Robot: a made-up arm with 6 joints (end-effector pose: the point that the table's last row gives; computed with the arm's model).
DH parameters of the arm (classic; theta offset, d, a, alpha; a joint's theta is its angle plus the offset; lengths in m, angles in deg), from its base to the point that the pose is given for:
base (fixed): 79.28 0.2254 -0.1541 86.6
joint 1: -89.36 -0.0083 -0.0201 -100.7
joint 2: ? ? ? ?
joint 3: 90 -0.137 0.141 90
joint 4: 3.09 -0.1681 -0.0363 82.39
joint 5: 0 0.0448 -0.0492 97.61
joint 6: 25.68 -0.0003 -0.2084 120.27
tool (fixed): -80 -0.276 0 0
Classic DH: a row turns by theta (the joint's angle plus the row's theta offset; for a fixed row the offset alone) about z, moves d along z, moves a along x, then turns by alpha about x.
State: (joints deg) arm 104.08 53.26 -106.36 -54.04 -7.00 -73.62
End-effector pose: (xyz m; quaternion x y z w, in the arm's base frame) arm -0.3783 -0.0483 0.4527 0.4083 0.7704 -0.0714 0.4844
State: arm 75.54 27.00 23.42 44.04 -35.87 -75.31
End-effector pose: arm -0.5297 0.1721 0.1613 -0.7191 0.0381 -0.6900 0.0724
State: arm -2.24 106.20 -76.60 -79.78 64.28 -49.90
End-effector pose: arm -0.2391 0.0911 0.5340 -0.8281 0.4063 -0.2693 0.2767
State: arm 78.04 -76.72 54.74 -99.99 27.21 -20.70
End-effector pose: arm -0.0607 -0.1752 -0.2412 -0.0772 -0.3707 -0.7134 0.5897
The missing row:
joint 2: -86.54 -0.0471 0.029 90
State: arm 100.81 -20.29 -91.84 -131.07 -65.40 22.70
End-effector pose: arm 0.2724 -0.4139 0.0983 -0.1639 0.4115 0.7364 0.5114
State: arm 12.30 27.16 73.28 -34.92 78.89 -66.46
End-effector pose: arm -0.3332 -0.2936 -0.2091 0.4455 0.1914 0.1715 0.8576
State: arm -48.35 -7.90 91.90 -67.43 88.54 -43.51
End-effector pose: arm 0.1043 -0.6684 0.2174 -0.2526 -0.0926 0.3351 0.9030
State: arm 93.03 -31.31 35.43 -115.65 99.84 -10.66
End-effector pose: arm 0.0153 0.1430 -0.1781 0.3631 -0.2505 -0.7959 0.4147
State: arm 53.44 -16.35 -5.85 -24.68 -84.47 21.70
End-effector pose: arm 0.1810 -0.2507 0.1904 -0.4155 -0.2430 0.3388 0.8084
